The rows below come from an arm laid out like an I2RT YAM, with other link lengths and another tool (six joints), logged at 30 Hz.
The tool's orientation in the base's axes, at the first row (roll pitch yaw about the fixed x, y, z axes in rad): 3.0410, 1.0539, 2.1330
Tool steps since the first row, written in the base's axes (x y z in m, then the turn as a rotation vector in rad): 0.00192, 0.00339, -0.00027, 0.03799, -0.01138, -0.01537; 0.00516, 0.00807, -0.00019, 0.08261, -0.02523, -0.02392; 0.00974, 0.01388, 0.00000, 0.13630, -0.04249, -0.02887; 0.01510, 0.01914, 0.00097, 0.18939, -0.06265, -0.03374; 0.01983, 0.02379, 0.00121, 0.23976, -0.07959, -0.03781; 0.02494, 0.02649, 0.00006, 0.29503, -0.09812, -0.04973; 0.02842, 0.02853, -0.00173, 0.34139, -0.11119, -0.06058; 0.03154, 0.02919, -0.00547, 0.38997, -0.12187, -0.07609; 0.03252, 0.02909, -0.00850, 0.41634, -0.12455, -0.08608
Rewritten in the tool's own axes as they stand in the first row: 0.00115, 0.00356, -0.00112, -0.00140, 0.02257, 0.03602; 0.00218, 0.00897, -0.00256, -0.01152, 0.04927, 0.07398; 0.00324, 0.01613, -0.00410, -0.02857, 0.08129, 0.11744; 0.00318, 0.02362, -0.00521, -0.04675, 0.11109, 0.16250; 0.00367, 0.03020, -0.00590, -0.06357, 0.14071, 0.20349; 0.00445, 0.03584, -0.00438, -0.07551, 0.17287, 0.25210; 0.00595, 0.03975, -0.00298, -0.08376, 0.20131, 0.29162; 0.00865, 0.04245, 0.00011, -0.08754, 0.23272, 0.33301; 0.01099, 0.04302, 0.00220, -0.08692, 0.25157, 0.35414
